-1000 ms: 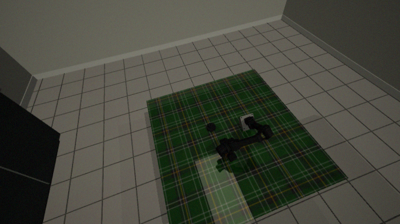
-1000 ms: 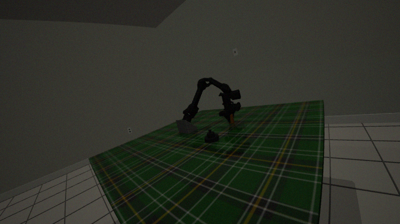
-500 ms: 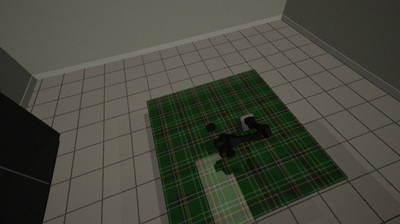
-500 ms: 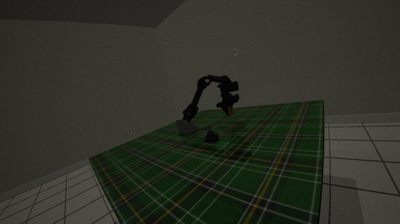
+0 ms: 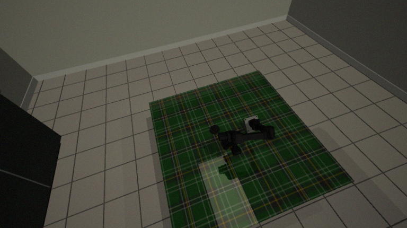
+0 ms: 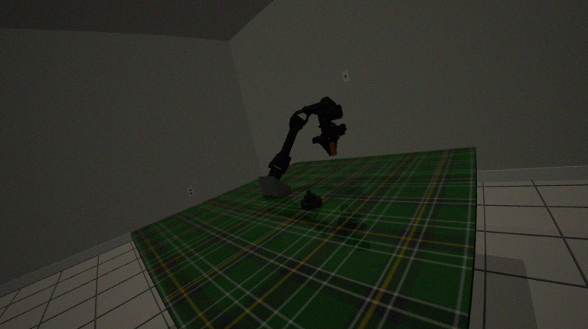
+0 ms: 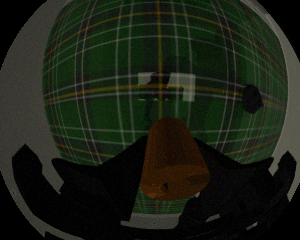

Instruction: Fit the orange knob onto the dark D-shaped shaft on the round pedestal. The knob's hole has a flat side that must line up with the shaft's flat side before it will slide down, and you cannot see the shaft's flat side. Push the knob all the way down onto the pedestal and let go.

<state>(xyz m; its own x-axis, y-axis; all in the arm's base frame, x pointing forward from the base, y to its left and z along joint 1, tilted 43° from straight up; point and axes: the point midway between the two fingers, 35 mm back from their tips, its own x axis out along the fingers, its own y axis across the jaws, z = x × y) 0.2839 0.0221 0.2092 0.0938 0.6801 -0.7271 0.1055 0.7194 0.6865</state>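
My gripper tip is 27 cm to the left of the D-shaped shaft, 11 cm above it and 2 cm short of it. The rest, counted from my gripper tip: orange knob 2 cm above.
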